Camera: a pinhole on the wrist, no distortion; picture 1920 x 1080 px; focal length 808.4 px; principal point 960.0 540.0 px. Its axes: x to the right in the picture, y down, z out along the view. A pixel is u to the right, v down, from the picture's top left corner.
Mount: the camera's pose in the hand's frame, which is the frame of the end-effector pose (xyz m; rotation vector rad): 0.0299 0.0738 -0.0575 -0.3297 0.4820 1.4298
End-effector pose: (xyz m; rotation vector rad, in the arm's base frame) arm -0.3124 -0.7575 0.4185 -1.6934 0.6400 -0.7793
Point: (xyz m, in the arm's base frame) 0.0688 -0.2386 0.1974
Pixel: 453.2 901.9
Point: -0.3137 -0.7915 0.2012
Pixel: 1490.5 944.7
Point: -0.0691 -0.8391 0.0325
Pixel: 1261.3 412.3
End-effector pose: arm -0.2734 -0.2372 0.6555 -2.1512 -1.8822 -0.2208
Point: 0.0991 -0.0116 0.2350
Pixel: 991.4 484.6
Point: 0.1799 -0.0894 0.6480
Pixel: 1808.1 170.1
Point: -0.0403 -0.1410 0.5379
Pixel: 1117.3 447.1
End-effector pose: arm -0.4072 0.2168 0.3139 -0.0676 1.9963 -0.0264
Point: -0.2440 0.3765 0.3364
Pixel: outside the picture
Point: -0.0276 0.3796 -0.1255
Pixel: 682.4 330.4
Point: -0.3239 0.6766 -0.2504
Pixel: 1234.5 57.9
